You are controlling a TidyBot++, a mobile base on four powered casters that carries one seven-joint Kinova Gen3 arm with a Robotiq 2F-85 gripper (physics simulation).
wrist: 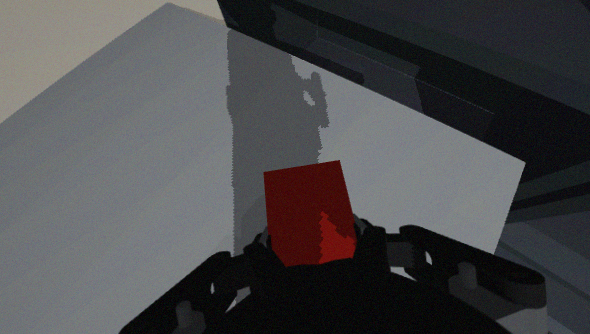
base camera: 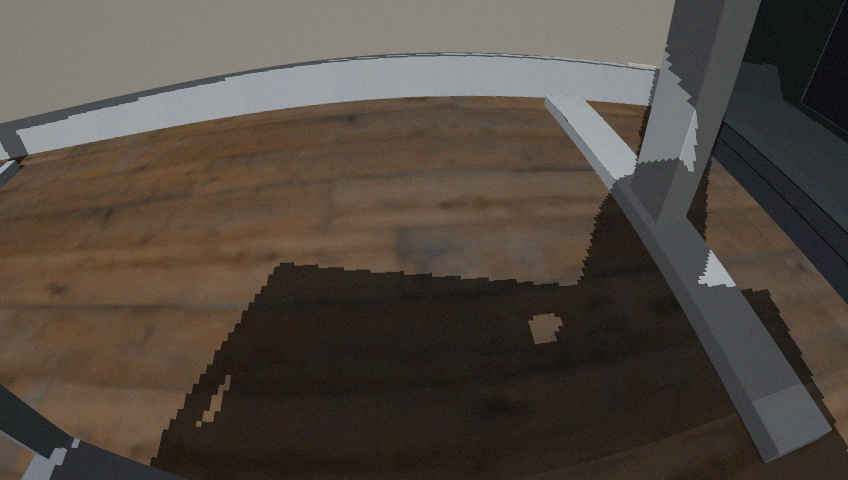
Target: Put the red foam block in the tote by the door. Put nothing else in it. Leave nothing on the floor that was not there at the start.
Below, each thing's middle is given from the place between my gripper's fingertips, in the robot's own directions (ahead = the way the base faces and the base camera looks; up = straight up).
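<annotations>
My hand is sitting 10 mm below the red foam block [wrist: 309, 216].
</annotations>
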